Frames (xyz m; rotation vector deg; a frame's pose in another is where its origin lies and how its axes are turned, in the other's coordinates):
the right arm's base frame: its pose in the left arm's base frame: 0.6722 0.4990 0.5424 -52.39 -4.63 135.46
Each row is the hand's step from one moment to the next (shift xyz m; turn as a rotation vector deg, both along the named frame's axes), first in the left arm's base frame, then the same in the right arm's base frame.
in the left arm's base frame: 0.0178 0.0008 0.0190 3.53 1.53 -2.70
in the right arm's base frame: -0.0213 -0.0147 0.0034 0.38 -2.35 -4.05
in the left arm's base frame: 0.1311 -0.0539 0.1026 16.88 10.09 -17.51
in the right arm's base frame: -0.1674 -0.0492 -0.0127 6.09 -12.34 -22.45
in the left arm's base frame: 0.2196 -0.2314 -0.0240 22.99 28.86 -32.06
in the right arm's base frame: -0.2419 0.0842 -0.1917 21.51 -27.08 -34.54
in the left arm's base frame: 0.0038 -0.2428 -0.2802 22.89 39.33 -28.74
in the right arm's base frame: 0.0304 0.2699 -0.2524 25.37 -36.48 -30.37
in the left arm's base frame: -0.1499 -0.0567 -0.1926 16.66 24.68 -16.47
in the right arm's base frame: 0.1709 0.1728 -0.0607 13.65 -24.47 -19.32
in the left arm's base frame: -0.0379 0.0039 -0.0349 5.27 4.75 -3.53
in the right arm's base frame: 0.0451 0.0252 -0.0021 1.63 -5.67 -5.29
